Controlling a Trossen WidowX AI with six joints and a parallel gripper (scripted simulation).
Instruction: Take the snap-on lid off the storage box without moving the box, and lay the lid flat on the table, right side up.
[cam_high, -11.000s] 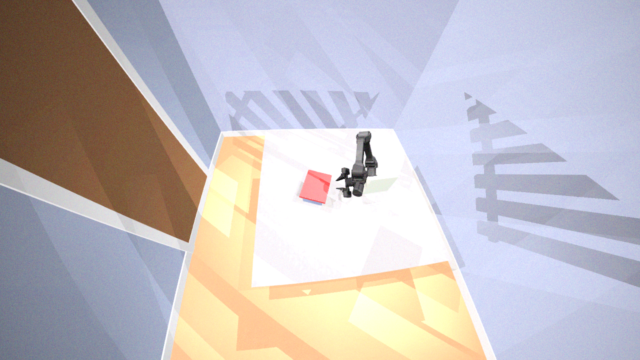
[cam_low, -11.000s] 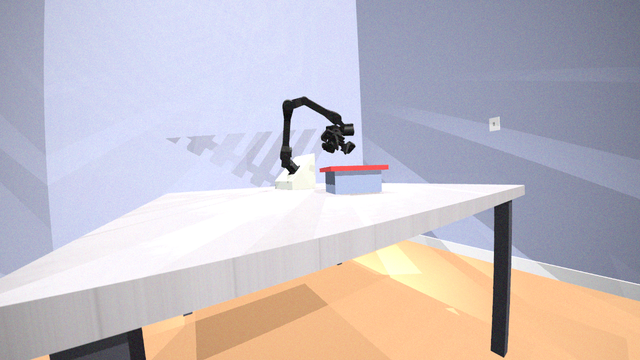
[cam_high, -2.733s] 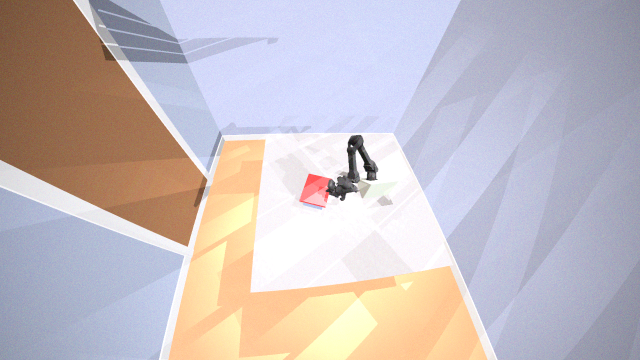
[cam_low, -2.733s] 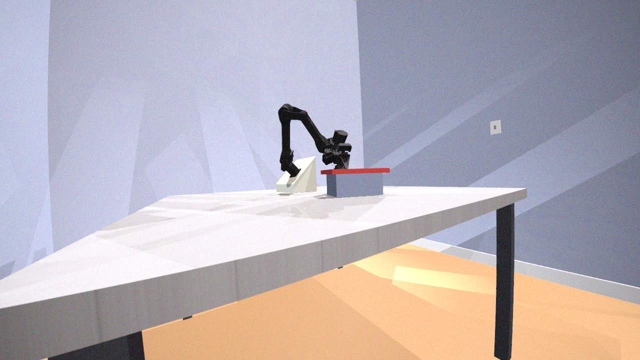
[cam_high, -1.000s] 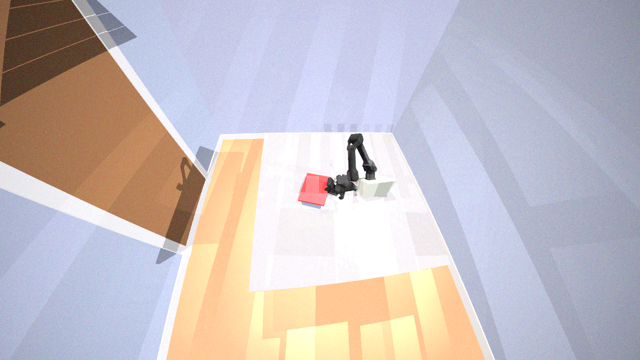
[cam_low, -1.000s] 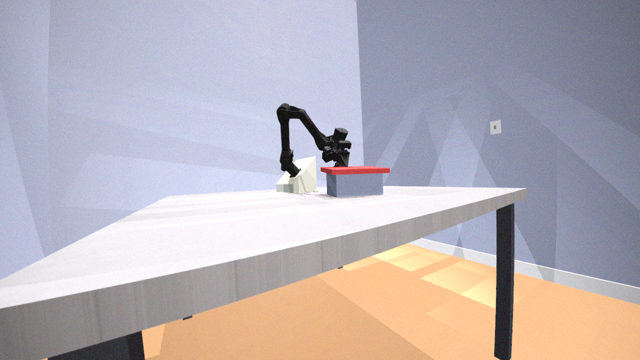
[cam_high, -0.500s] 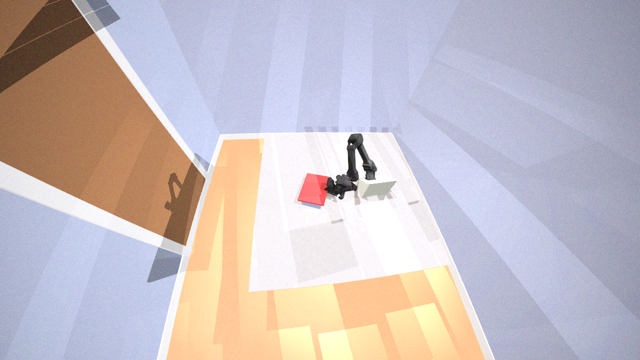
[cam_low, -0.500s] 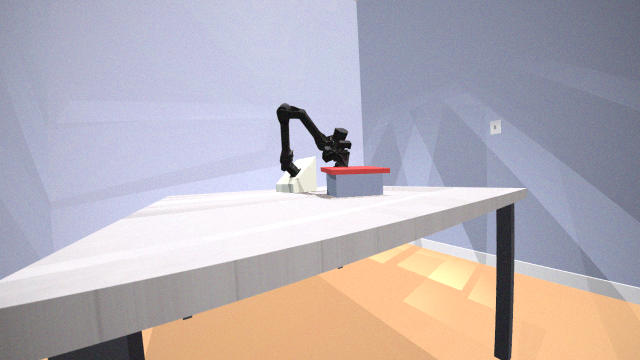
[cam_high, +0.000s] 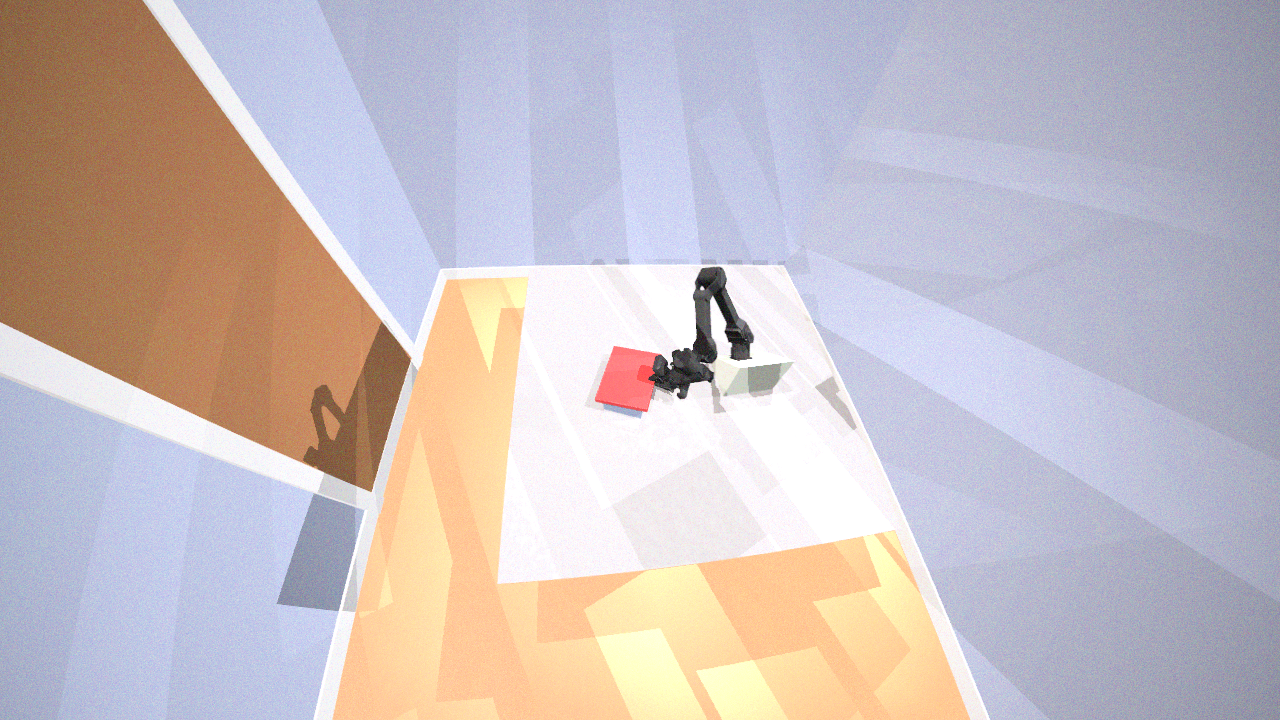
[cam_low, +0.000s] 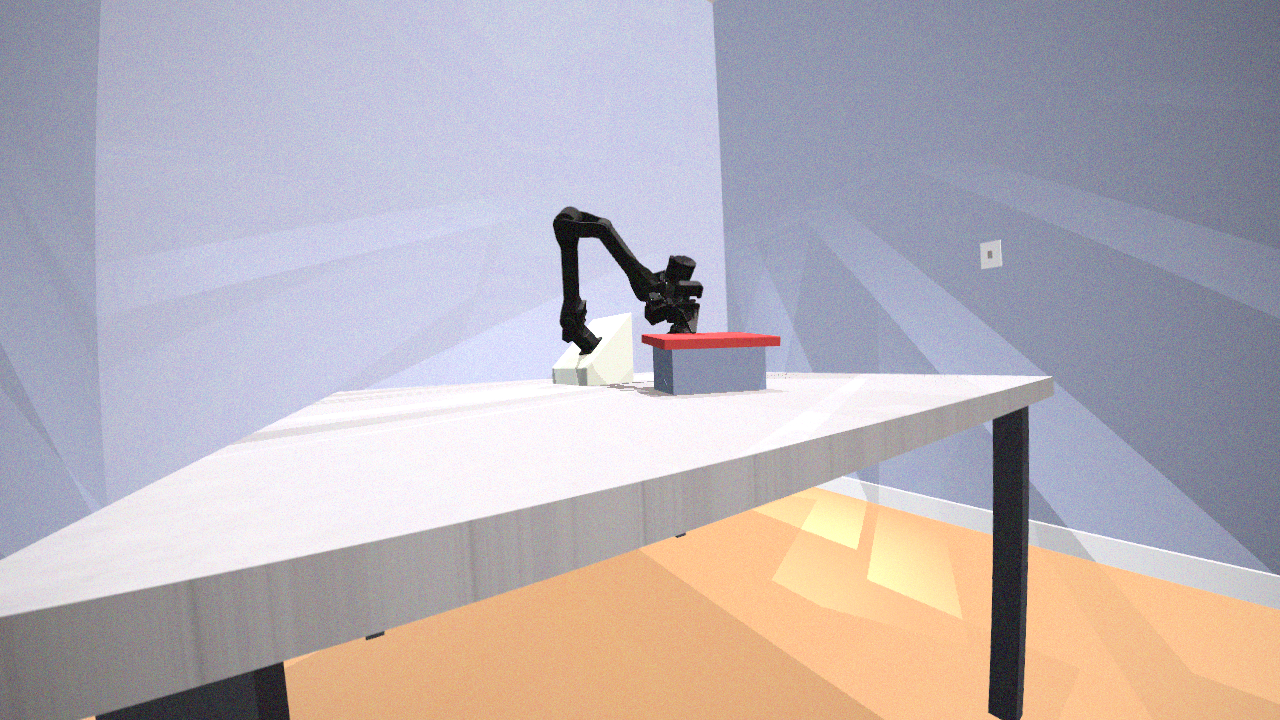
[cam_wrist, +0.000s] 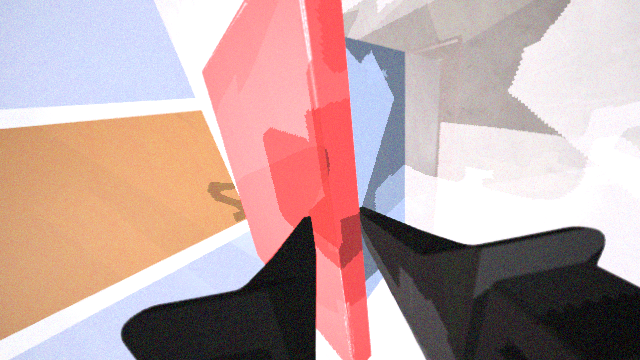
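My gripper tip is 70 mm short of the red lid and 40 mm to the left of it. The rest, counted from my gripper tip: blue-grey storage box (70 mm ahead, 60 mm below, 30 mm to the right).
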